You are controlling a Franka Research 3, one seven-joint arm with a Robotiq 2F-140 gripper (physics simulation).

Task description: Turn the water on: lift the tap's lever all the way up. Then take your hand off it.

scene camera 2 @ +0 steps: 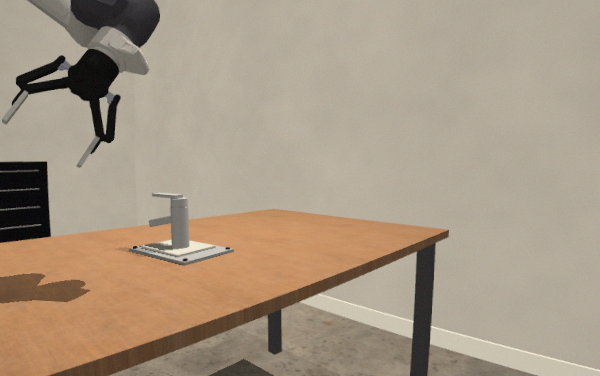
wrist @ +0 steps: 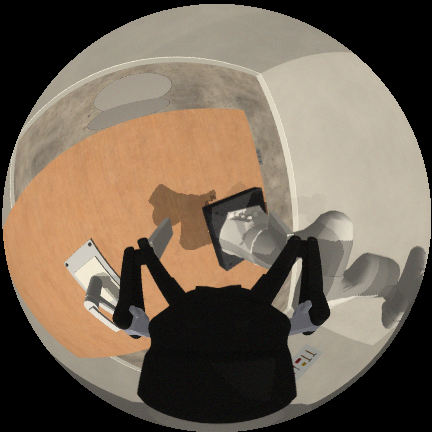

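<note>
The grey tap stands upright on a square base plate on the table. Its lever sits on top and points left in the scene view, nearly level, with the spout below it. In the wrist view the tap is at the lower left, partly hidden by a finger linkage. My gripper is open and empty, its fingers wide apart. It hangs in the air above and to the left of the tap in the scene view, apart from the lever.
The wooden table carries the tap and the arm's dark mount. A black drawer cabinet stands behind the table at the left of the scene view. A wall rises behind the table.
</note>
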